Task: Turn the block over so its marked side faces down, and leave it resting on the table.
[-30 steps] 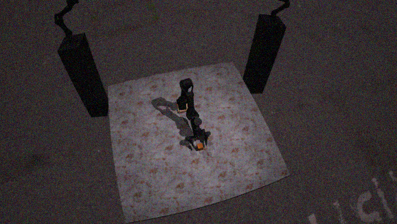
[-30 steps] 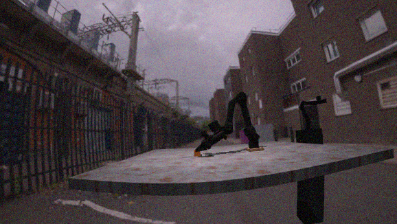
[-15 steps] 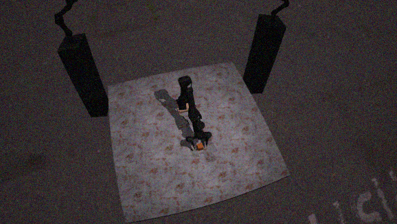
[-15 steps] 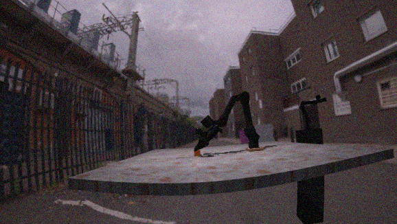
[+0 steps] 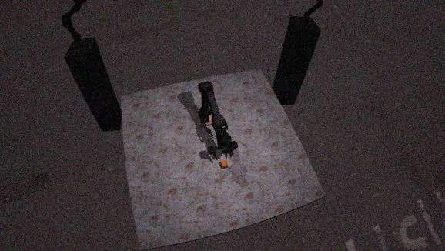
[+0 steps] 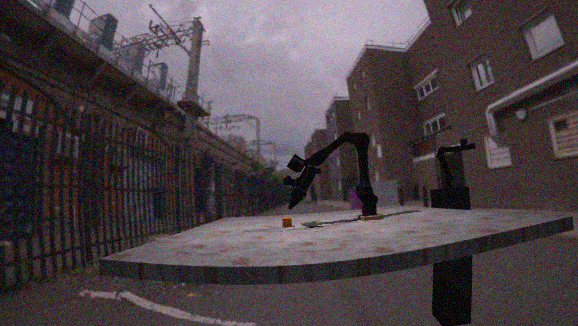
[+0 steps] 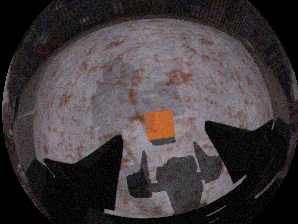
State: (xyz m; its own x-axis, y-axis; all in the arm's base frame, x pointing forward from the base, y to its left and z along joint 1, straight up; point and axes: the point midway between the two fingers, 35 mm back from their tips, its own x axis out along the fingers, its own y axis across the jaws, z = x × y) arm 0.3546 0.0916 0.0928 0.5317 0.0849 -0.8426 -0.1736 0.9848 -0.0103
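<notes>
The orange block lies 60 mm below my gripper tip.
</notes>
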